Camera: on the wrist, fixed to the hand. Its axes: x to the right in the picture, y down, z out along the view.
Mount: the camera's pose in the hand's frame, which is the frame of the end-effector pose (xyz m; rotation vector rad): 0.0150 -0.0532 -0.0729 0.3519 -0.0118 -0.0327
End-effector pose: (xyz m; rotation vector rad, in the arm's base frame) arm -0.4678 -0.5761 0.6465 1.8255 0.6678 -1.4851
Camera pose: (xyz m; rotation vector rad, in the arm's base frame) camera -0.4588 -0.4865 0.6305 2.0710 0.4521 -1.7188
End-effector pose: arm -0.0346 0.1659 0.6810 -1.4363 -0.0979 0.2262
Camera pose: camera -0.0001 0.0921 0.7227 -1.0827 -0.0863 0.2133
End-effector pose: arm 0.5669 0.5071 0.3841 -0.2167 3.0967 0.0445
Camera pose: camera 0.5569 0.4501 0.4550 -0.2506 3.0184 -0.4924
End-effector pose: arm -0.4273 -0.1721 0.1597 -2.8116 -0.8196 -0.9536
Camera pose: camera -0.4841 -0.1356 0.2214 -2.5111 -0.9336 -0.7142
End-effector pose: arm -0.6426 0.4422 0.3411 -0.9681 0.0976 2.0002
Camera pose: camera -0.5642 0.4548 0.2957 -0.7262 0.4102 1.8768
